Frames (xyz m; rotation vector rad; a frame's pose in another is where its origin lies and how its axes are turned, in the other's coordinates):
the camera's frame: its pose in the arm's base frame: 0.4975 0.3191 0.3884 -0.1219 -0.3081 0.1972
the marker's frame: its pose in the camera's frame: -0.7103 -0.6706 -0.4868 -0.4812 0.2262 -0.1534
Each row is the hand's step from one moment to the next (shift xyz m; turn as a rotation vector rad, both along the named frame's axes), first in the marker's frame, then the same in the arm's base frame.
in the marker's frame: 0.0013 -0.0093 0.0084 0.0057 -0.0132 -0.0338
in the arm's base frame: -0.0004 -0.0030 0.0122 0.0083 -0.0298 -0.0197
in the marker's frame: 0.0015 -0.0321 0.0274 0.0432 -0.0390 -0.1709
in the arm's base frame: -0.0042 -0.0114 0.0405 0.0586 -0.1280 -0.1130
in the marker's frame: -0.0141 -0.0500 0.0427 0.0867 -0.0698 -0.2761
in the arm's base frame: -0.0228 -0.0176 0.0608 0.1109 -0.2125 -0.1765
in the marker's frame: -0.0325 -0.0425 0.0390 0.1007 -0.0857 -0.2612
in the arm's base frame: -0.0400 -0.0133 0.0510 0.1218 -0.2175 -0.1535
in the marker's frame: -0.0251 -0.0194 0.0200 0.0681 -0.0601 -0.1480
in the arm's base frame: -0.0287 -0.0048 0.0237 0.0790 -0.1329 -0.0791
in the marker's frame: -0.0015 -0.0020 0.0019 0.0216 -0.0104 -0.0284
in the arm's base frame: -0.0019 -0.0006 0.0025 0.0237 -0.0246 -0.0146
